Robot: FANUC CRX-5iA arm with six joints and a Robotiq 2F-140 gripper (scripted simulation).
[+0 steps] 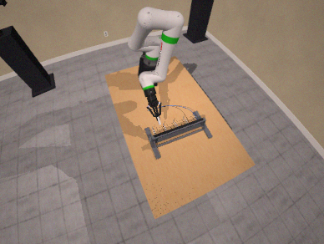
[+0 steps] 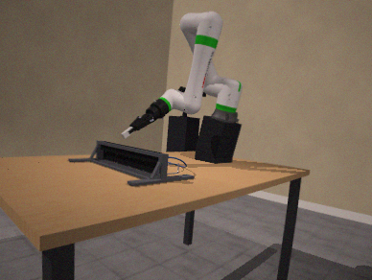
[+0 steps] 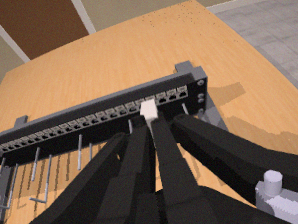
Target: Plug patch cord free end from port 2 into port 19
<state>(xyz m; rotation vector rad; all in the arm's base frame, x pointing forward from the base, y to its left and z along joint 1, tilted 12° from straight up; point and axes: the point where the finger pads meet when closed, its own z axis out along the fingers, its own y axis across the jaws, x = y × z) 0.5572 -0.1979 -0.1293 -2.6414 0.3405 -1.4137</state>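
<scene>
Right now the plug is 22 cm behind my hand, 14 cm below it and 2 cm to the left of it.
</scene>
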